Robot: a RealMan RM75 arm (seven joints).
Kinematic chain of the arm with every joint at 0, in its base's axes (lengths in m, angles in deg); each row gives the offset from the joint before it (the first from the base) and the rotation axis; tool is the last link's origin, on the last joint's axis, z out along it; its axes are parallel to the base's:
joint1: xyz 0 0 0.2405 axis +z
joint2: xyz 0 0 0 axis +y
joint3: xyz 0 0 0.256 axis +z
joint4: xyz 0 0 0 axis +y
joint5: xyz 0 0 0.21 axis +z
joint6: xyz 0 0 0 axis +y
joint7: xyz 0 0 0.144 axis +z
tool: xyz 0 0 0
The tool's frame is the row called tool.
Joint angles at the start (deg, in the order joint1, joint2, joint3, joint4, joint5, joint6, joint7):
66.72, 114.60, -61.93, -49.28, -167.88, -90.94, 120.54
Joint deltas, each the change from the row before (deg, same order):
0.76, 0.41, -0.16, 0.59, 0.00, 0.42, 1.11
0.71, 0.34, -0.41, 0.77, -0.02, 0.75, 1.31
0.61, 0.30, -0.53, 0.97, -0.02, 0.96, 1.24
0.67, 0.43, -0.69, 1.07, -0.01, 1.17, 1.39
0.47, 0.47, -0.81, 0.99, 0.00, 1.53, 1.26
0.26, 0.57, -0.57, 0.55, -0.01, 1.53, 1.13
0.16, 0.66, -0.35, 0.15, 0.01, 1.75, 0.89
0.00, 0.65, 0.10, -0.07, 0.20, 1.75, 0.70
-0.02, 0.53, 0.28, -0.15, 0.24, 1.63, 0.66
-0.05, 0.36, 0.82, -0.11, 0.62, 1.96, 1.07
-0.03, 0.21, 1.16, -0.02, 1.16, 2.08, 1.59
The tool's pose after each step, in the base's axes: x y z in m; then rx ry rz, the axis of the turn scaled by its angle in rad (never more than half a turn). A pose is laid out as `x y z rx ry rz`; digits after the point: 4 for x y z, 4 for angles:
0.1087 0.4464 0.0322 -2.6507 0.3158 -0.8877
0.1048 0.4472 0.0274 -2.6448 0.3244 -0.8833
0.1022 0.4480 0.0224 -2.6378 0.3328 -0.8817
0.0991 0.4486 0.0159 -2.6304 0.3393 -0.8798
0.0970 0.4495 0.0093 -2.6205 0.3404 -0.8752
0.0947 0.4503 0.0030 -2.6112 0.3405 -0.8619
0.0913 0.4516 -0.0028 -2.6017 0.3330 -0.8367
0.0879 0.4529 -0.0080 -2.5958 0.3306 -0.7988
0.0845 0.4546 -0.0118 -2.5893 0.3321 -0.7581
0.0808 0.4575 -0.0141 -2.5798 0.3532 -0.6948
0.0765 0.4611 -0.0154 -2.5693 0.3956 -0.6127

